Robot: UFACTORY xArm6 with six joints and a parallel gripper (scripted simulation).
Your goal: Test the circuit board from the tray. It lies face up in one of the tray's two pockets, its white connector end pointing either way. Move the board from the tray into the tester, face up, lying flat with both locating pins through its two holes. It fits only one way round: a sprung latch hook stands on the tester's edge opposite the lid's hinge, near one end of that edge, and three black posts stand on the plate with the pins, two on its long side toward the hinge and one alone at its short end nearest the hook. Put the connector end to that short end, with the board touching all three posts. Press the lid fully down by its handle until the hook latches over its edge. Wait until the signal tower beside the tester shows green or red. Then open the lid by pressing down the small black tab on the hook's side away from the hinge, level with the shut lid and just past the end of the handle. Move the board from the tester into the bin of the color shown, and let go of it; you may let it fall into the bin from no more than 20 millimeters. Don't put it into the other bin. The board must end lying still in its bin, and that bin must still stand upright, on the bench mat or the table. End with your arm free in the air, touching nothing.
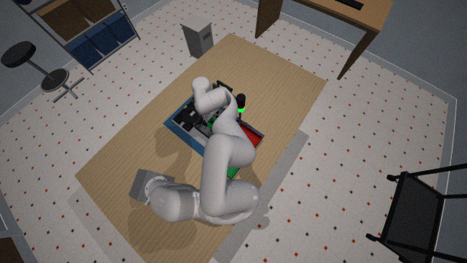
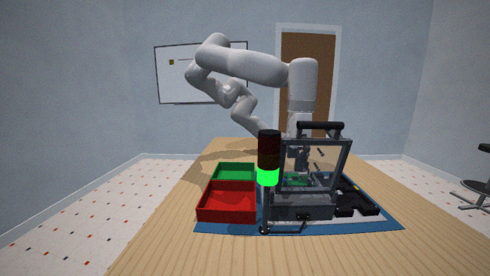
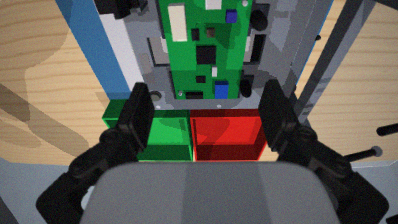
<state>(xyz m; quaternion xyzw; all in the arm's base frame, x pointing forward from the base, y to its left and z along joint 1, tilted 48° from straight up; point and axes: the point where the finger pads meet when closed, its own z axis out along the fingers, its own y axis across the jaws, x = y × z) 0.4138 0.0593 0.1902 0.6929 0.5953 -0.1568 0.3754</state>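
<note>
Now: the green circuit board 6 cm below my hand. From my hand the other things lie so: clear lid: 11 cm ahead, 3 cm to the right, 5 cm above; then black latch hook: 4 cm behind, 7 cm to the left, 5 cm below; then plate: 1 cm ahead, 6 cm below.
</note>
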